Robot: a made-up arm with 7 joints. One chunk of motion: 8 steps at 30 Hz.
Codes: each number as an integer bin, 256 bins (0 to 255) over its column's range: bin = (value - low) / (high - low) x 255, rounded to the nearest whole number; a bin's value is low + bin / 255 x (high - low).
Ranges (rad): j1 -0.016..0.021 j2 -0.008..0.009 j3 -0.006..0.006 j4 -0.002..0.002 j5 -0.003..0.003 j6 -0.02..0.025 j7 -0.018..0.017
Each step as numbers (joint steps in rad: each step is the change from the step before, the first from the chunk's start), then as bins.
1 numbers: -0.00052 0.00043 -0.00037 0.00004 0.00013 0.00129 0.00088
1 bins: 107 126 120 130 133 121 138
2 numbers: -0.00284 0.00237 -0.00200 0.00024 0.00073 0.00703 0.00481
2 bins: 91 156 85 143 159 153 166
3 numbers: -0.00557 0.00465 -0.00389 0.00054 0.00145 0.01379 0.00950
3 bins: 72 190 45 162 189 191 200
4 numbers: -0.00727 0.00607 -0.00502 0.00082 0.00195 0.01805 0.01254
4 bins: 60 211 21 180 210 216 223
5 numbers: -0.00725 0.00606 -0.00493 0.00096 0.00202 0.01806 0.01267
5 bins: 60 211 23 189 213 216 223
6 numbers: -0.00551 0.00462 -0.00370 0.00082 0.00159 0.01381 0.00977
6 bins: 72 189 49 180 195 192 202
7 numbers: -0.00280 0.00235 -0.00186 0.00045 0.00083 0.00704 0.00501
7 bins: 91 155 88 156 163 153 168
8 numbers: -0.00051 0.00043 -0.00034 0.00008 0.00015 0.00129 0.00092
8 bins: 107 126 120 133 134 121 138
